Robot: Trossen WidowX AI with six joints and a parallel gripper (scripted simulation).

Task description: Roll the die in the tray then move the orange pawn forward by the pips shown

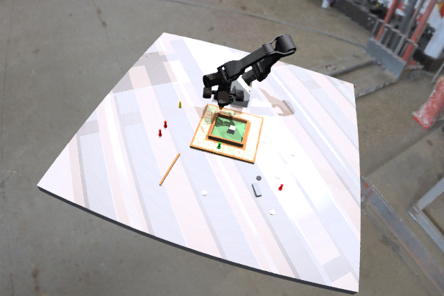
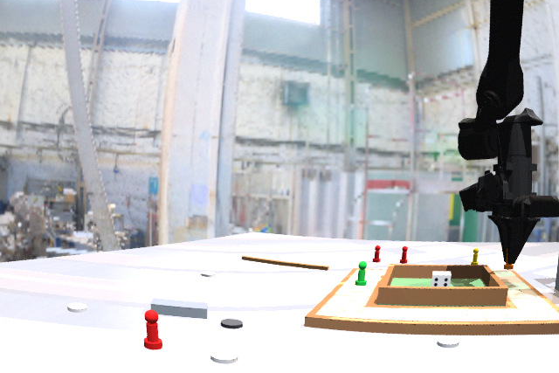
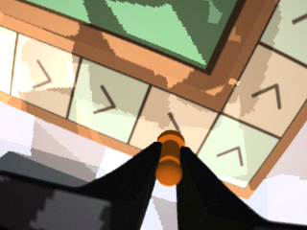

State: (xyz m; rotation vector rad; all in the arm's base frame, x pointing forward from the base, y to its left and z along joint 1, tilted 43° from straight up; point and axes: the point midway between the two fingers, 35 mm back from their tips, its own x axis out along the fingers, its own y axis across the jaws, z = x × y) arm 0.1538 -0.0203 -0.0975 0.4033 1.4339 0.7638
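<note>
Now: the tray 11 cm ahead of my gripper tip, 7 cm to the left of it and 3 cm below it. From my gripper tip the other things lie so: orange pawn (1 cm above); yellow pawn (20 cm to the right, 2 cm below, 2 cm ahead); white die (12 cm ahead, 8 cm to the left, 1 cm below).
</note>
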